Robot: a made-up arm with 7 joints.
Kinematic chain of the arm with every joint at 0, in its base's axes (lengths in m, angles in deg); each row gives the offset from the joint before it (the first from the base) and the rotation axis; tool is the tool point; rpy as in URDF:
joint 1: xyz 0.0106 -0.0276 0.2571 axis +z
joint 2: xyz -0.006 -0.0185 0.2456 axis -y
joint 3: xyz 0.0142 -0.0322 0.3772 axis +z
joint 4: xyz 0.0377 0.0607 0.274 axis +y
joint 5: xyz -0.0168 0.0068 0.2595 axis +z
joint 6: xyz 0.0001 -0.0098 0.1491 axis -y
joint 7: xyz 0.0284 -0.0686 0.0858 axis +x
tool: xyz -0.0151 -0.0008 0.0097 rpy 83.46 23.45 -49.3
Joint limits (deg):
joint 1: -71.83..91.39
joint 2: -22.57..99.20
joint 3: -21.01..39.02
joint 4: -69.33..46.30
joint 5: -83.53..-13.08
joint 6: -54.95..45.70
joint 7: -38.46..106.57
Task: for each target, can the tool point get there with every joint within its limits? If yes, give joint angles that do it. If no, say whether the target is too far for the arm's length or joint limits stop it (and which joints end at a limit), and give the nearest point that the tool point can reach.
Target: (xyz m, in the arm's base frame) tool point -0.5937 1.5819 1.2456
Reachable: no: too far | nearest point -0.3685 0.9821 0.9678 | short by 0.698 m
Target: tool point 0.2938 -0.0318 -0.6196
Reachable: no: joint limits stop it (at a limit: joint 1, joint 2, joint 4, joint 6) | nearest point 0.1708 -0.6618 -0.0450 | short by 0.861 m
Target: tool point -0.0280 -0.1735 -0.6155
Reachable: no: joint limits stop it (at a limit: joint 2, joint 4) | nearest point -0.1528 -0.6451 -0.0556 | short by 0.743 m
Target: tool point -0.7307 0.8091 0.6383
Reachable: yes | joints -55.71 74.25 30.88 -18.46 -46.55 15.34 48.53
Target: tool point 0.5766 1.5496 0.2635
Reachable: no: too far | nearest point -0.0972 1.0747 0.5192 | short by 0.863 m
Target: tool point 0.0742 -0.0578 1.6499
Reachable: yes | joints 10.49 3.87 14.17 11.00 -19.73 -15.49 10.92
